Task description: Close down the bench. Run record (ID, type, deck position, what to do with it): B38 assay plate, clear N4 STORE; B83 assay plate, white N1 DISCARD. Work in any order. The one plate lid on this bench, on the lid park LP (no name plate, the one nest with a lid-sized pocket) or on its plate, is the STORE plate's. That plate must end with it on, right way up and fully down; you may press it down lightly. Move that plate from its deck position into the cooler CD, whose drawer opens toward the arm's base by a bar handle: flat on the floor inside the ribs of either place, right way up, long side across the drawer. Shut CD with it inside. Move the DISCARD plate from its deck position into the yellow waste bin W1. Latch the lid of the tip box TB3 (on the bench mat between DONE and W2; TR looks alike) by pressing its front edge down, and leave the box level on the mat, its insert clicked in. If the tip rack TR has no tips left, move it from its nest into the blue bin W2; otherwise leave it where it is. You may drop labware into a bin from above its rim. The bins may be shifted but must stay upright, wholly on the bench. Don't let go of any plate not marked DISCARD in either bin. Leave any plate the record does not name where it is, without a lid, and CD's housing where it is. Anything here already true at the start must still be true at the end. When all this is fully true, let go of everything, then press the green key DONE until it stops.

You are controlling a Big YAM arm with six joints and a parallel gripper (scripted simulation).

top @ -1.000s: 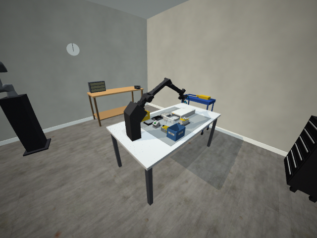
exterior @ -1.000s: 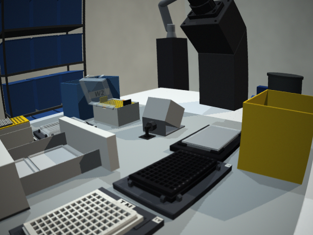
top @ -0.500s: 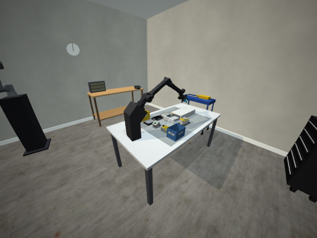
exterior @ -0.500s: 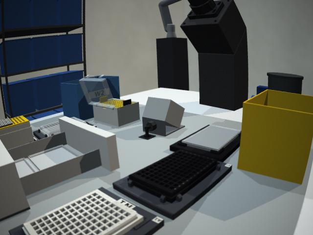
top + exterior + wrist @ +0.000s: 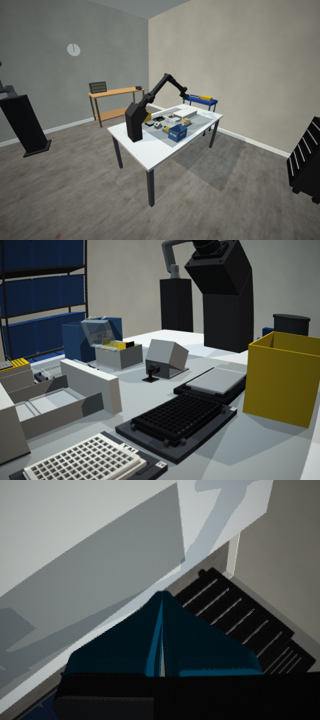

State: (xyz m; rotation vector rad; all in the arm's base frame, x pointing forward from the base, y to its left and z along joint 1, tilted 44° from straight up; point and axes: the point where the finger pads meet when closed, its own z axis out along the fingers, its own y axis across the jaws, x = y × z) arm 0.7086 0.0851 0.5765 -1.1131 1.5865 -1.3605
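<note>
The tip box lid is 55 cm behind my hand, 21 cm to the right of it and 18 cm below it. Round my hand: white plate: 31 cm behind, 25 cm below, 17 cm to the left; then tip rack TR: 27 cm behind, 22 cm below, 21 cm to the right; then cooler drawer: 32 cm behind, 25 cm below, 2 cm to the right.
</note>
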